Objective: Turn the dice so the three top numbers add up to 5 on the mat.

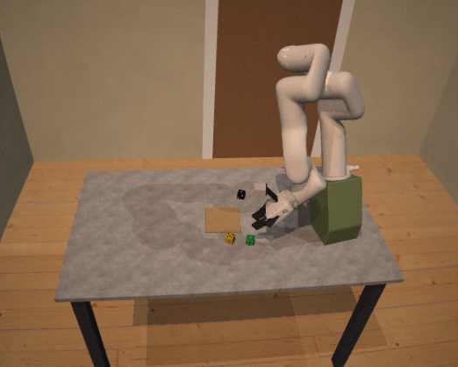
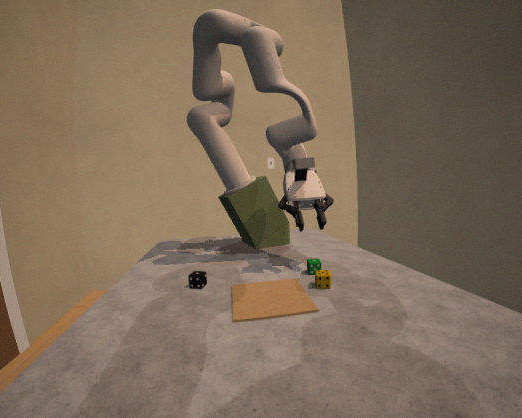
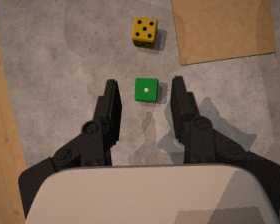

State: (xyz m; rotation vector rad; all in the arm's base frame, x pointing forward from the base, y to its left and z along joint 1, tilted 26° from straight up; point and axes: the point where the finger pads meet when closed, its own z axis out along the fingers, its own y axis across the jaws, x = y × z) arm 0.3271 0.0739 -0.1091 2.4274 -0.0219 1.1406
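Right now the green die is 110 mm below my hand and 20 mm ahead of it. Also, from my hand: tan mat 140 mm to the right, 120 mm below, 100 mm ahead; then yellow die 110 mm below, 90 mm ahead, 20 mm to the right; then black die 270 mm to the right, 110 mm below.
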